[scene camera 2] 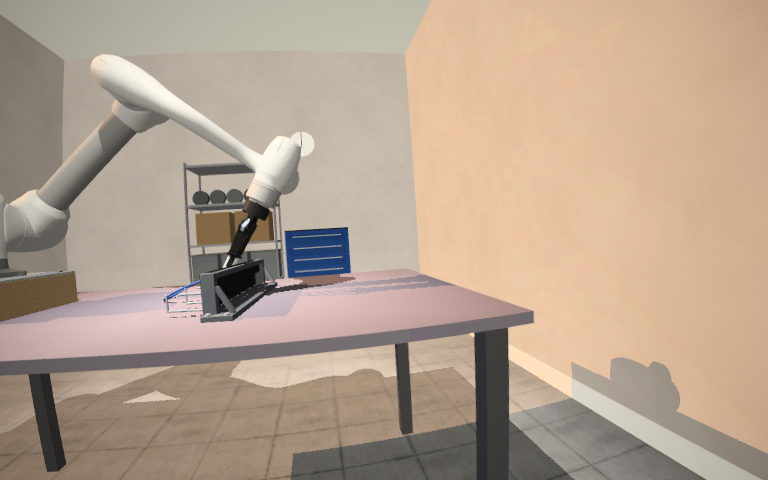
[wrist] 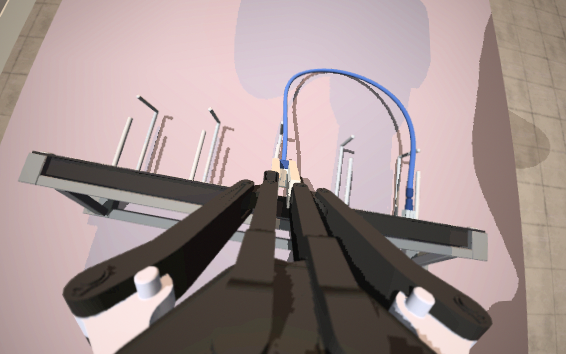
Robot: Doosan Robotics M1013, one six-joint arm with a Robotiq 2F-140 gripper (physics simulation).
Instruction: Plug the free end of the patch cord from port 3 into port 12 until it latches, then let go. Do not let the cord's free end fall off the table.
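Places are measured from the arm's base along level axes (x down, y right, z back), in millimetres.
Where they show: gripper, between the fingertips: (wrist: 282,170).
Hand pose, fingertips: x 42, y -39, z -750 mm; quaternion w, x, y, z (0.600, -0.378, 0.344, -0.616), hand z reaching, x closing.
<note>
After its pixels a point has its place.
The blue patch cord (scene camera 2: 184,289) (wrist: 325,70) arches behind the patch panel (scene camera 2: 208,297) {y 217, x 58, z -797 mm} (wrist: 430,231) {y -204, x 9, z -794 mm}. One end's plug (wrist: 409,200) {y -193, x 27, z -763 mm} sits at the panel's rear, near the right side in the wrist view. My gripper (scene camera 2: 227,263) {y -39, x 42, z -750 mm} (wrist: 282,170) {y -39, x 42, z -750 mm} is shut on the cord's other plug (wrist: 284,164) {y -40, x 34, z -744 mm}, close behind the panel near its middle in the wrist view. The plug's front and the port before it are hidden by the fingers, so I cannot tell whether it is seated or latched. Port numbers do not show.
Thin metal cable guides (wrist: 147,142) {y 169, x 92, z -733 mm} (wrist: 213,150) {y 68, x 92, z -728 mm} (wrist: 340,167) {y -130, x 90, z -720 mm} stick out from the panel's rear, some close to the fingers. The panel stands on braced feet on the pink table (scene camera 2: 368,316) {y 292, x 108, z -1134 mm} (wrist: 125,60) {y 267, x 108, z -588 mm}. A blue drawer cabinet (scene camera 2: 317,253) and a shelf rack (scene camera 2: 185,226) stand beyond the table.
</note>
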